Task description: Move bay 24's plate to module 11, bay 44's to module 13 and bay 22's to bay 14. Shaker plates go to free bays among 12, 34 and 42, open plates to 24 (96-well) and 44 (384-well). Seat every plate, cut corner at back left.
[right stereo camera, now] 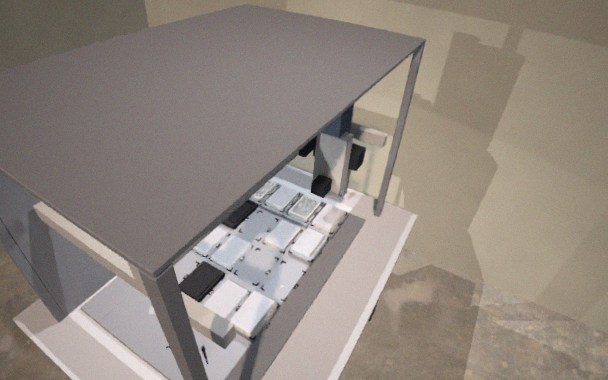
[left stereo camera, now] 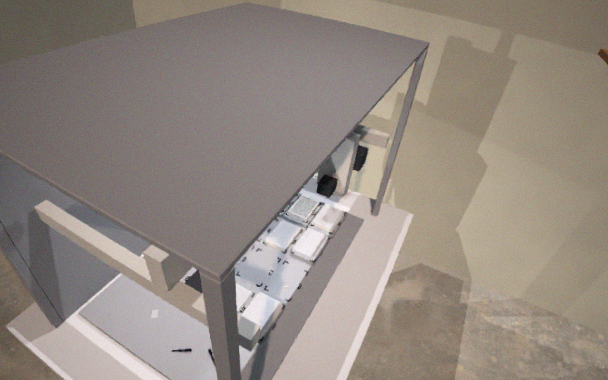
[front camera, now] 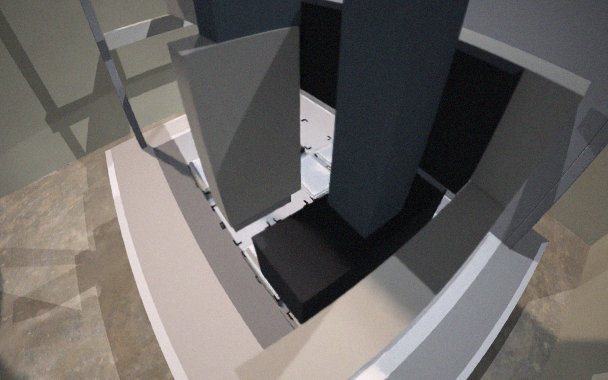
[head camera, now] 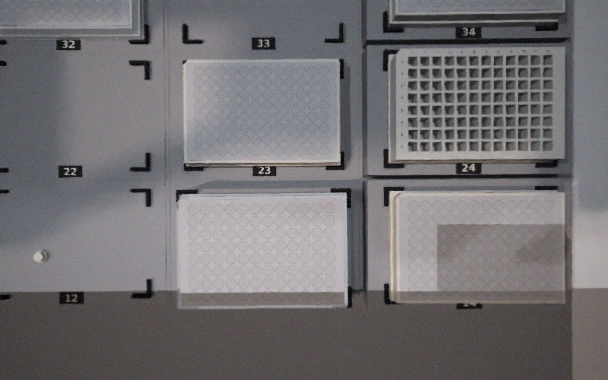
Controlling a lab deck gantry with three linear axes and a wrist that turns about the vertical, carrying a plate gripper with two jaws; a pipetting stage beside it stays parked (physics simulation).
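In the head view, an open 96-well plate lies in bay 24, cut corner at back left. A closed-top plate lies within bay 14's corner marks, cut corner at back left. A pale plate stands on module 13, another plate on module 11. Bays 22 and 12 hold no plate. Bay 34's plate shows partly; bay 42's plate shows in the right stereo view. The gripper's jaws are hidden; a dark block hangs below the blue column.
Plates stand in bay 23 and bay 32; bay 33 has no plate. Black units stand among the bays. A small white knob stands in bay 12. A grey column hangs beside the blue column.
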